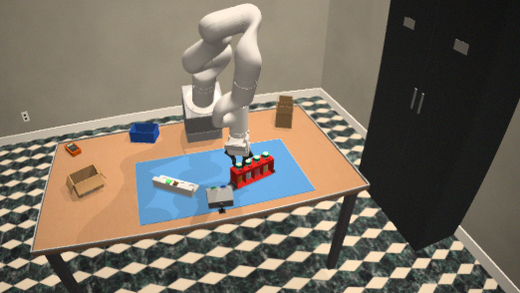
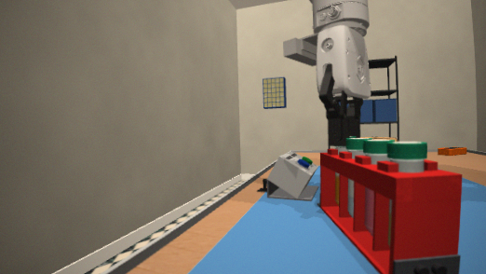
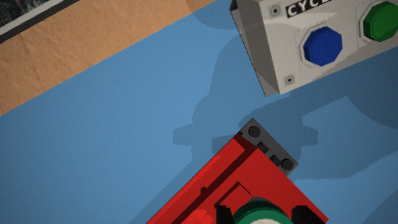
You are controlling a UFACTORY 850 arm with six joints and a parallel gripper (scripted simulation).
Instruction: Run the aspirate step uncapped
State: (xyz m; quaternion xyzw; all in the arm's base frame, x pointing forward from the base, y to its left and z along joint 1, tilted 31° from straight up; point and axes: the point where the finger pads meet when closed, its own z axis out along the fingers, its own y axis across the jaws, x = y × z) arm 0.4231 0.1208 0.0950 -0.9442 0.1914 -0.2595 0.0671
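Now: the tube cap 1 cm below my hand. From my hand the other things lie so: green cap 14 cm to the left, 6 cm behind, 2 cm below; key housing 11 cm to the right, 10 cm ahead, 8 cm below; blue cycle key 9 cm to the right, 8 cm ahead, 6 cm below.
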